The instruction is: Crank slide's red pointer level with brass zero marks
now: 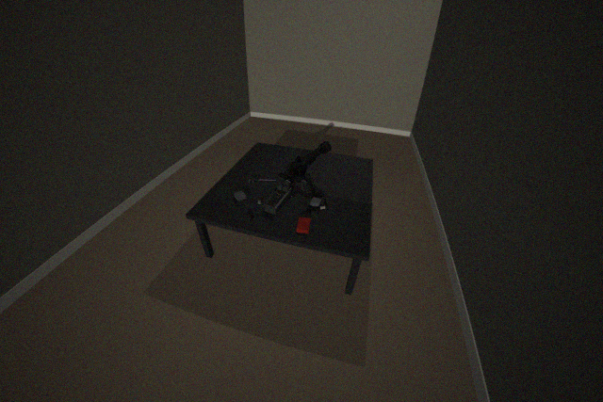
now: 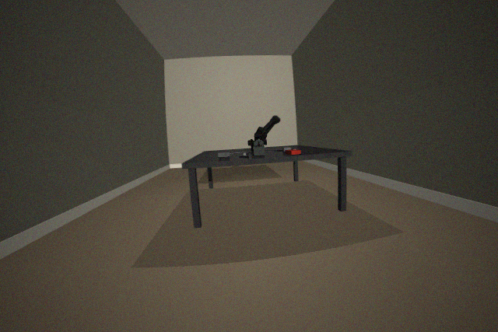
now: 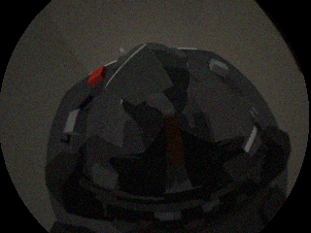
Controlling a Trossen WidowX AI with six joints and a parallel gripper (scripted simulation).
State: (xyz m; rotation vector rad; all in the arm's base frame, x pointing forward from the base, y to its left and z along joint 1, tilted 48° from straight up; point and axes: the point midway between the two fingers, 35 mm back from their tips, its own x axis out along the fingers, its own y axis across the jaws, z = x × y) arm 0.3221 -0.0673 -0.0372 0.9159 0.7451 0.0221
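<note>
Now: gripper tip 14 cm short of the red pointer, 2 cm to the left of it and 5 cm below it. Round my gripper tip: crank handle: 2 cm behind, 1 cm to the left, 3 cm above.
</note>
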